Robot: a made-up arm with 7 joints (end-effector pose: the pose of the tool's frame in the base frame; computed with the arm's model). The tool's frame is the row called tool. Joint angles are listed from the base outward.
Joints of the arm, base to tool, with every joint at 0 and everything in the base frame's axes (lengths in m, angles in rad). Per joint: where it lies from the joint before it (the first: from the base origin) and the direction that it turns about. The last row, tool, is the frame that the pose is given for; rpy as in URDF.
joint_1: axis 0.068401 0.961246 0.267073 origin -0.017 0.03 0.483
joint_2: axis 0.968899 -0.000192 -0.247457 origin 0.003 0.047 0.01
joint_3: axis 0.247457 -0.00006 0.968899 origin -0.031 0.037 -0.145
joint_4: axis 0.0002 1 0.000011 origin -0.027 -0.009 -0.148
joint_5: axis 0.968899 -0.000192 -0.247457 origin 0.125 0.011 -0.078
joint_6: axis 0.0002 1 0.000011 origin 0.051 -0.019 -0.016
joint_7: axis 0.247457 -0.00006 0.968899 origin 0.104 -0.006 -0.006
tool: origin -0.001 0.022 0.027 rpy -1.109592 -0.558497 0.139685
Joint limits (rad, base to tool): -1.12..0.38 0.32..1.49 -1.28..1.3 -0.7..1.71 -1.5..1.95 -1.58..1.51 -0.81..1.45
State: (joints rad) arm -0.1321 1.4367 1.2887 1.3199 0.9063 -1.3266 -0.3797
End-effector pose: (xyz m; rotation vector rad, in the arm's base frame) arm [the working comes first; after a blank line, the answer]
Working (the frame after each row of the table, in the pose's form):
after joint_1: -0.0170 0.0300 0.4830 -0.0090 -0.1270 -0.0353
after joint_2: -0.0136 0.0770 0.4930 1.4050 -0.1308 -0.2956
after joint_3: -0.0003 0.2285 0.5080 1.3794 -1.0324 0.7886
after joint_4: 0.0150 0.3777 0.4930 0.5717 0.0186 1.3847
after joint_5: 0.0044 0.5231 0.4692 1.2513 0.6970 1.1121
after joint_6: 0.0130 0.5774 0.4551 1.6337 -0.3177 0.1035
after joint_7: 0.1147 0.5688 0.4765 1.5731 -0.0179 -0.1877

0.1126 0.5418 0.4985 0.4488 -0.1900 -0.6697
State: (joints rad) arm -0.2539 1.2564 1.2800 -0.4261 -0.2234 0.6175 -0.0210
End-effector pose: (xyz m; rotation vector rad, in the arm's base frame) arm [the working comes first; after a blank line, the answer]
Working (the frame after each row of the table, in the pose's form):
after joint_1: -0.0170 0.0300 0.4830 -0.0174 -0.2441 -0.0678
after joint_2: -0.0133 0.0769 0.4930 1.2333 -0.2552 -0.2193
after joint_3: 0.0031 0.2284 0.4810 1.1767 -1.0211 0.9203
after joint_4: 0.0245 0.3719 0.4403 1.4068 -1.3587 0.6807
after joint_5: 0.0586 0.3987 0.5815 1.2009 -1.4304 0.5513
after joint_6: 0.0903 0.3872 0.6272 0.9167 -0.9014 0.8355
after joint_7: 0.1369 0.4119 0.7172 0.9200 -0.8926 0.8154

0.1098 0.3956 0.7318 0.2750 -1.4843 -0.1513
